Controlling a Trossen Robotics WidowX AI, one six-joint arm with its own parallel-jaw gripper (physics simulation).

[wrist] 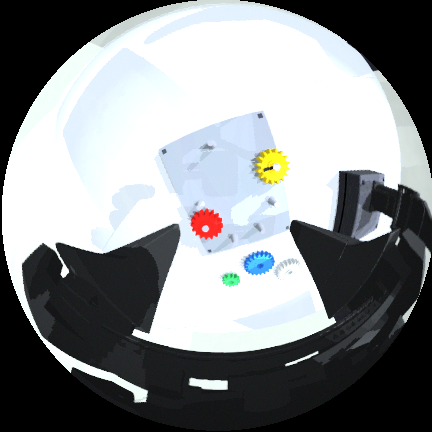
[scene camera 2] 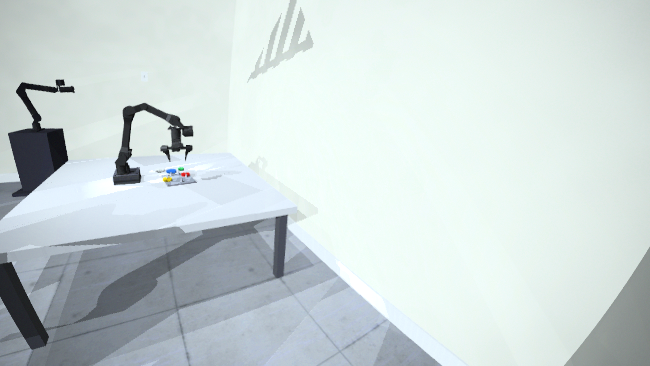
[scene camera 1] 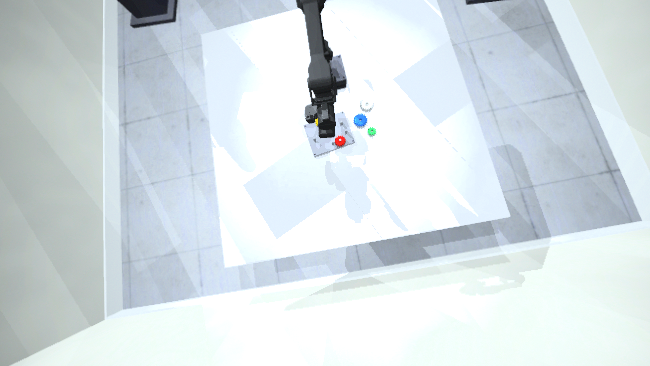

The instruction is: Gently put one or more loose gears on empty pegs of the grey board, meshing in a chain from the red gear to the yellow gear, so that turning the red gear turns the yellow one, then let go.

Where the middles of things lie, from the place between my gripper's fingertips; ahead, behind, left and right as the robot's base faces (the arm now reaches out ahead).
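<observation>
The grey board [scene camera 1: 322,145] has my hand 110 mm above it. The yellow gear [wrist: 265,163], as counted from my hand, is 70 mm behind, 40 mm to the right and 100 mm below.
</observation>
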